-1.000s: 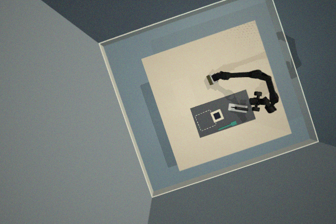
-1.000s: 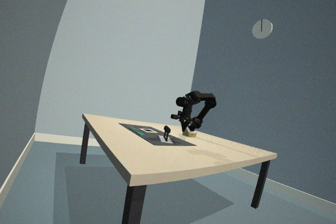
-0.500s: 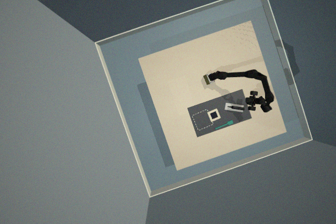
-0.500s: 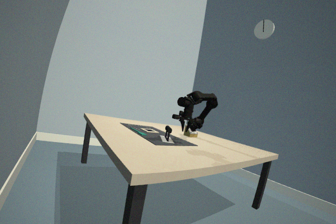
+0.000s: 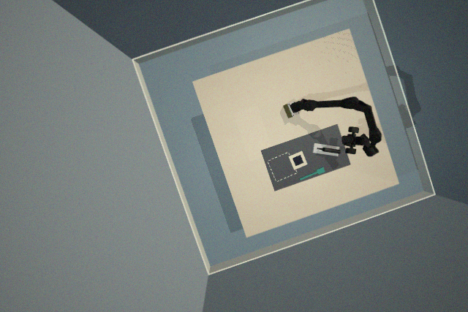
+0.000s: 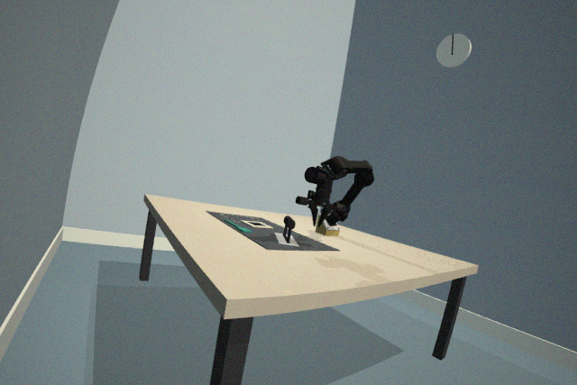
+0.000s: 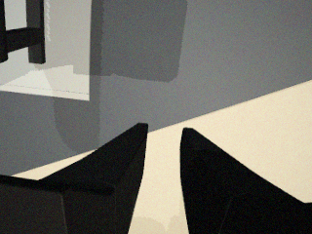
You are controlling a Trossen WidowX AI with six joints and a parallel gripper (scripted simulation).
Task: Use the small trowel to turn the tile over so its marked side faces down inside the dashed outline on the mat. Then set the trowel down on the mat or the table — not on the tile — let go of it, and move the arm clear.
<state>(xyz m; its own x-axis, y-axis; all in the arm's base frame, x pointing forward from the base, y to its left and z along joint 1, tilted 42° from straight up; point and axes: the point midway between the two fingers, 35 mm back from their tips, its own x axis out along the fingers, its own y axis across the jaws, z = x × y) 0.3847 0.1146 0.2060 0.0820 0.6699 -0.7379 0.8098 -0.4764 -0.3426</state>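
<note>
My gripper tip is now 100 mm to the left of the small trowel, 40 mm short of it and 40 mm above it. The rest, counted from my gripper tip: dark mat (290 mm to the right, 100 mm below); tile (360 mm to the right, 80 mm below, 10 mm behind); thin teal tool (290 mm to the right, 150 mm ahead, 80 mm below).
</note>
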